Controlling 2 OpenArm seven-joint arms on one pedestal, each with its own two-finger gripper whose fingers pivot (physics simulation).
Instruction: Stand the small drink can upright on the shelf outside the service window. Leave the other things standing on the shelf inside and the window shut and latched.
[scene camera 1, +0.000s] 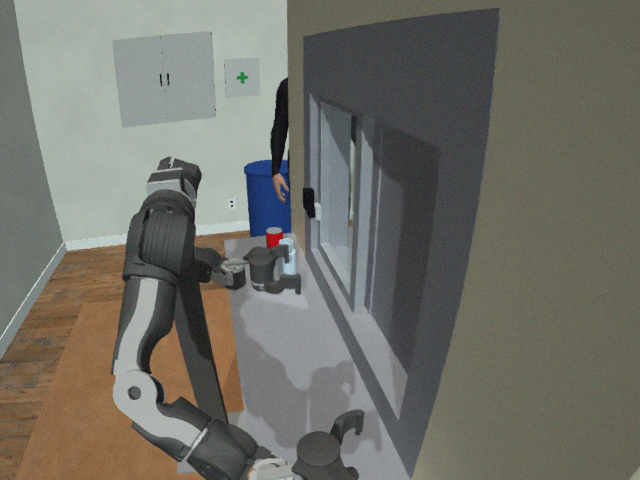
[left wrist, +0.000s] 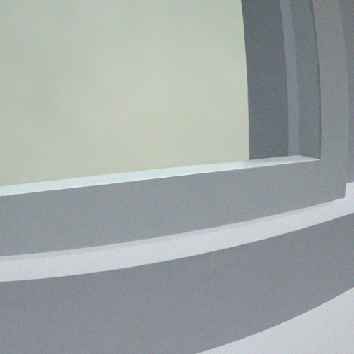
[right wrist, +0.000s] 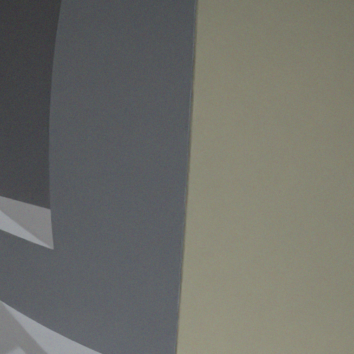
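Note:
A red can (scene camera 1: 273, 237) stands upright at the far end of the pale inside shelf (scene camera 1: 281, 330); whether it is the small drink can is unclear. Light-blue, bottle-like things (scene camera 1: 289, 262) stand beside it, partly hidden by my left gripper (scene camera 1: 293, 270), which is open and empty above the shelf. My right gripper (scene camera 1: 357, 448) is open and empty at the bottom edge of the picture, its lower finger partly cut off. The service window (scene camera 1: 363, 206) (left wrist: 165, 215) is at the right, with a black latch (scene camera 1: 308, 201) on its far side. The outside shelf cannot be made out.
The grey window surround (scene camera 1: 392, 62) (right wrist: 120, 150) meets a beige wall (scene camera 1: 558, 206) (right wrist: 270, 175). The window sill (scene camera 1: 379, 351) runs along the shelf. A blue barrel (scene camera 1: 266, 201) stands at the back, beside a person's arm (scene camera 1: 280, 129). A brown mat (scene camera 1: 67, 392) lies on the floor.

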